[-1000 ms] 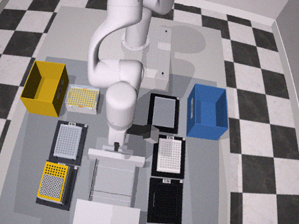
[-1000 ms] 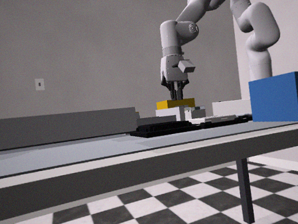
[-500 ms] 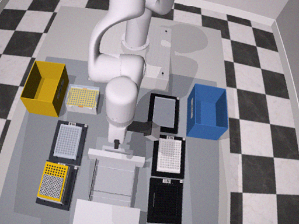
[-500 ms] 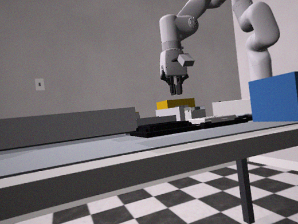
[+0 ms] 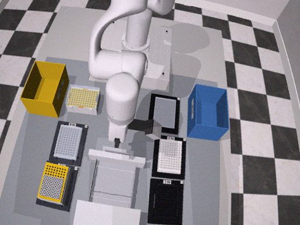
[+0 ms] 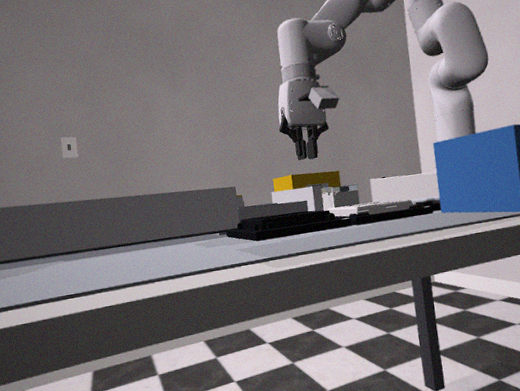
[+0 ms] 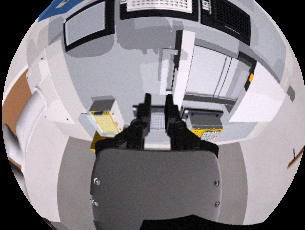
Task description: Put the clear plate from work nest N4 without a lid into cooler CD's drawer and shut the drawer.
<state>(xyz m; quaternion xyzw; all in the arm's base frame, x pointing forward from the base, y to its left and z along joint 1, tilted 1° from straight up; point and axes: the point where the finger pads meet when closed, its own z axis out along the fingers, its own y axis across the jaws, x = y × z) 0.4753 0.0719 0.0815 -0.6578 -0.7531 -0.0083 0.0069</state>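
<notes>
The clear plate lies 3 cm ahead of my hand, 19 cm to the right of it and 14 cm below it. Round my hand: cooler drawer: 16 cm ahead, 2 cm to the left, 13 cm below; then white plate: 3 cm behind, 19 cm to the left, 14 cm below; then dark nest N4: 3 cm ahead, 19 cm to the right, 15 cm below.
</notes>
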